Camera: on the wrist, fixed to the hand. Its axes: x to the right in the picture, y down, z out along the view.
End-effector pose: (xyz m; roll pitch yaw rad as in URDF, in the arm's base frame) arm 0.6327 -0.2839 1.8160 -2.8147 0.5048 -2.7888
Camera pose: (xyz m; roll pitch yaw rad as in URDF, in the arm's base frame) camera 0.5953 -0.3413 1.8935 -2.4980 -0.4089 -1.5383
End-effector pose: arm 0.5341 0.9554 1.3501 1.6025 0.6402 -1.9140
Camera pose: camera 0.6185 0.9585 1.2903 -1.8174 0.9582 0.8476
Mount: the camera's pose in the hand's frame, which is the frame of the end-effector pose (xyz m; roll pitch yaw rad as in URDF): 0.0106 -0.0691 -0.0763 0.0673 0.1833 -1.5092
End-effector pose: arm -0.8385 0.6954 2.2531 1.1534 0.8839 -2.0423
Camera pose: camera -0.7713 0.7353 2.1852 -1.3173 0.7242 1.4131
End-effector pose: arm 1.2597 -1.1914 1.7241 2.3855 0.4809 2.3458
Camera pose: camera 1.1772 -1.2538 1.7264 -2.5595 0.5321 -2.1366
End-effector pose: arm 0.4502 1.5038 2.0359 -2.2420 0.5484 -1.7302
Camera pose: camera 0.4238 1.4453 2.1170 -2.1297 -0.8052 -0.9895
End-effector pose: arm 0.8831 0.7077 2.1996 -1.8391 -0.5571 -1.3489
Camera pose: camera 0.8211 0.7316 2.2789 1.7763 -1.0679 1.6166
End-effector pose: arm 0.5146 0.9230 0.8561 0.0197 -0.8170 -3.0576
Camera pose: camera 0.4453 0.9850 0.8107 0.8882 0.0940 1.8452
